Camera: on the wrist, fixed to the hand. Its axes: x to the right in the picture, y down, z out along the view.
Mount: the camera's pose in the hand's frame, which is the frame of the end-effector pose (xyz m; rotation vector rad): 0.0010 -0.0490 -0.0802 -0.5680 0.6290 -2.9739
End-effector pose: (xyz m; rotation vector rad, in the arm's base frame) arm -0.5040 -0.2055 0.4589 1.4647 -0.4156 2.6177
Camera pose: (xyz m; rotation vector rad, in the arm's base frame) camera -0.5589 -0.1353 0.4289 -0.0860 0.6391 0.0811
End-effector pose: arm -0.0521 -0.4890 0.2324 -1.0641 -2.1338 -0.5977
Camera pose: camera -0.0638 -0.5680 0.2819 -2.2239 0.8824 1.6386
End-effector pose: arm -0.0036 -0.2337 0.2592 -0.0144 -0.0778 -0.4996
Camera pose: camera -0.0205 -0.2798 0.1791 0.2526 -0.6529 2.6326
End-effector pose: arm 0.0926 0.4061 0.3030 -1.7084 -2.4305 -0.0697
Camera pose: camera 0.0553 0.3794 0.3850 2.3240 -1.6828 -1.0671
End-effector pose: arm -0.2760 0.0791 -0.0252 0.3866 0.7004 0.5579
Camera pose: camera -0.3140 0.0530 -0.1071 -1.4621 0.8660 -2.0286
